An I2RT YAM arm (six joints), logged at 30 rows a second.
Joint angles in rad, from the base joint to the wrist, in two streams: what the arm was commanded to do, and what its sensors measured. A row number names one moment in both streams.
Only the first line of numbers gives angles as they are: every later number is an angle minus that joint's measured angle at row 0.
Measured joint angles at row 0:
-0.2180 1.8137 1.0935 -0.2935 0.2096 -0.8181
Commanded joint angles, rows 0 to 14:
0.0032 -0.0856 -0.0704 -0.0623 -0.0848 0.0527
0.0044 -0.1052 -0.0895 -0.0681 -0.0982 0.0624
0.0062 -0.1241 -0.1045 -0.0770 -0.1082 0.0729
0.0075 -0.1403 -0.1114 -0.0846 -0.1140 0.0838
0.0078 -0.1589 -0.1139 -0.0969 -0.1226 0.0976
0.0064 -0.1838 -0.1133 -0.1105 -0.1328 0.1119
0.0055 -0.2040 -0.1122 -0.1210 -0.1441 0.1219
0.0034 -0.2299 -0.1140 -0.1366 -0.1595 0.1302
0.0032 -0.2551 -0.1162 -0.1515 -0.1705 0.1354
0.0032 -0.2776 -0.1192 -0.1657 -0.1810 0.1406
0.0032 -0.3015 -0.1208 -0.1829 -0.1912 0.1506
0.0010 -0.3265 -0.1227 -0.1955 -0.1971 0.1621
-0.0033 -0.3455 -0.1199 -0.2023 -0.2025 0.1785
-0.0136 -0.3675 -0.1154 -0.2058 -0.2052 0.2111
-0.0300 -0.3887 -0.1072 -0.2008 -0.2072 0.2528
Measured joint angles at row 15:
-0.0034 -0.3410 -0.1209 -0.1675 -0.1697 0.1541
